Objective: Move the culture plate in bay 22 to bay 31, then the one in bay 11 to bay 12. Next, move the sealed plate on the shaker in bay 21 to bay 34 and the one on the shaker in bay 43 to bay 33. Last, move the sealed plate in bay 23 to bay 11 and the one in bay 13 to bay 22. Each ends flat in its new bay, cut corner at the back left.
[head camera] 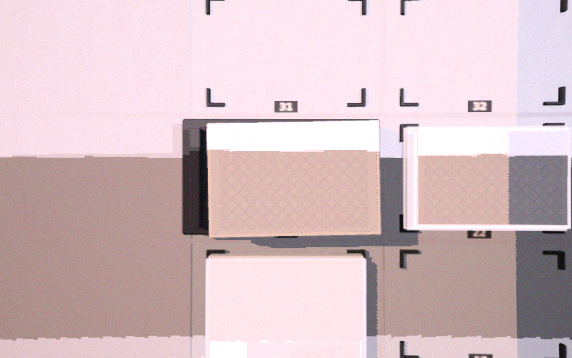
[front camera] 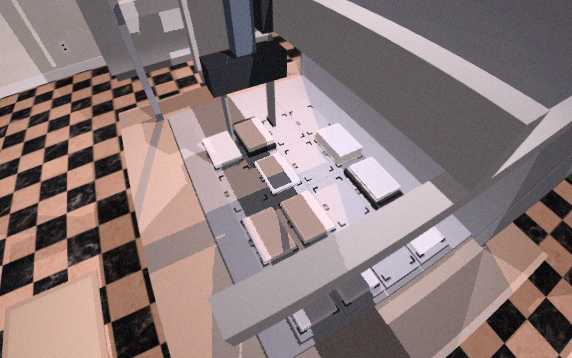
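Observation:
My gripper is open, jaws hanging either side of the shaker plate in the front view. Its height is hard to judge, and it does not show in the head view. The culture plate in bay 22 lies flat. The one in bay 11 is partly cut off in the head view. The sealed plate in bay 21 sits slightly turned on its dark shaker. In the front view are the plates in bay 43, bay 23 and bay 13. Cut corners are unclear.
Marked bays 31 and 32 hold no plate in the head view. A tall pale block stands in bay 42. A thick grey beam crosses the front view, partly hiding pale items; another white item stands beyond it.

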